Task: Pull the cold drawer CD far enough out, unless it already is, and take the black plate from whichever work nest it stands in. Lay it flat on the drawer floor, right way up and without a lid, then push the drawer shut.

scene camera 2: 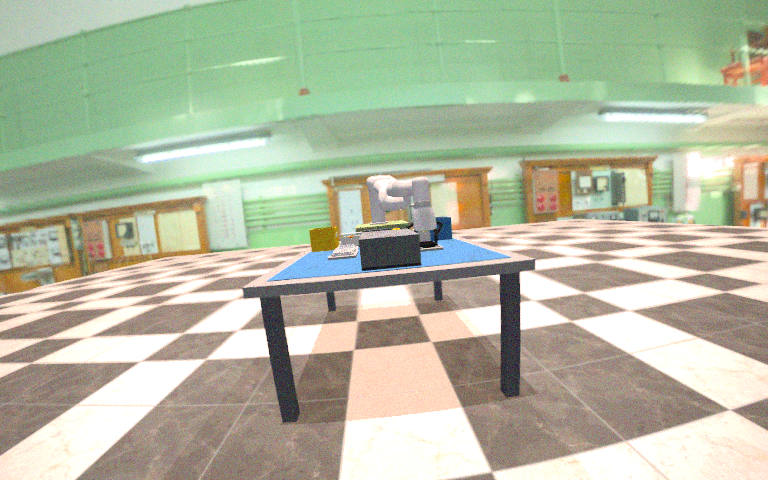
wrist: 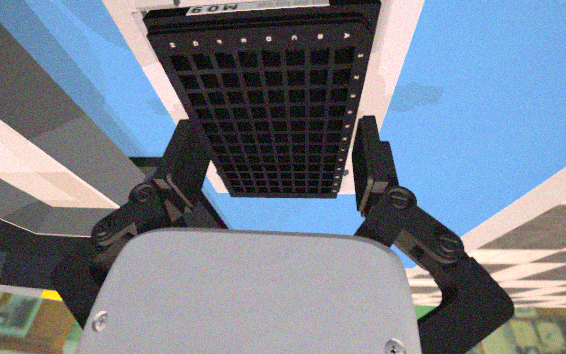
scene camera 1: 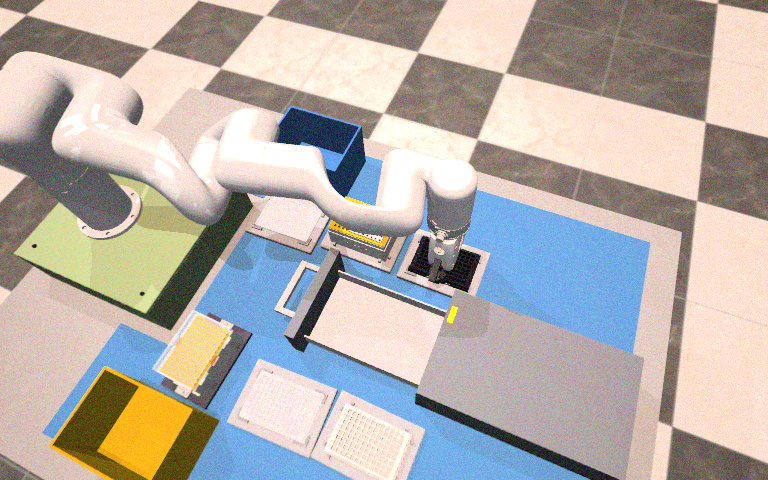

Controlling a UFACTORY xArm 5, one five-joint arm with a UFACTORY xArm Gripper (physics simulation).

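Places are measured from the arm's base along level axes (x up, y right, z ahead), in centimetres.
Where they show: gripper, between the fingertips: point(scene camera 2: 426, 243) point(wrist: 276, 135) point(scene camera 1: 444, 261); arm's base, origin of its link: point(scene camera 2: 379, 223) point(scene camera 1: 111, 213).
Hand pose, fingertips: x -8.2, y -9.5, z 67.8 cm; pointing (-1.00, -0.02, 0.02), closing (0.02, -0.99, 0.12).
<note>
Each offset is from my fingertips to the top centre of the thing. "pt": to the spot under its first point.
The black plate @[dx +0.5, dy +0.1, dz +0.1 cm] point(scene camera 1: 471, 272) point(wrist: 270, 100) stands upright way up, no lid on it, in a pale work nest point(scene camera 1: 408, 273) point(wrist: 392, 40) beside the cabinet. Its wells face up and its label end is at the top of the wrist view. My gripper point(scene camera 1: 444, 275) point(wrist: 276, 135) is open and points down over the plate, one finger at each long side. The left finger looks very near the plate's edge; whether it touches is unclear. Drawer CD @[pt dx -0.3, dy +15.8, dz -9.5 cm] point(scene camera 1: 379, 322) is pulled well out of the grey cabinet point(scene camera 1: 532, 373) point(scene camera 2: 389, 249), and its pale floor is bare.
A nest with a yellow-topped stack @[pt dx +3.5, dy +1.7, dz -16.7 cm] point(scene camera 1: 362, 243) and one with a white plate @[dx -0.1, dy -2.7, dz -35.4 cm] point(scene camera 1: 287, 217) stand behind the drawer. Two nests with pale plates @[dx +0.5, dy +34.8, dz -22.4 cm] point(scene camera 1: 280, 404) @[dx +0.5, dy +36.8, dz -5.7 cm] point(scene camera 1: 369, 441) stand in front. A yellow-filled plate @[dx +5.6, dy +30.4, dz -39.9 cm] point(scene camera 1: 195, 350), yellow bin @[dx +9.9, dy +45.4, dz -42.6 cm] point(scene camera 1: 141, 435) and blue bin @[dx +9.9, dy -17.8, dz -33.4 cm] point(scene camera 1: 346, 169) are farther left.
</note>
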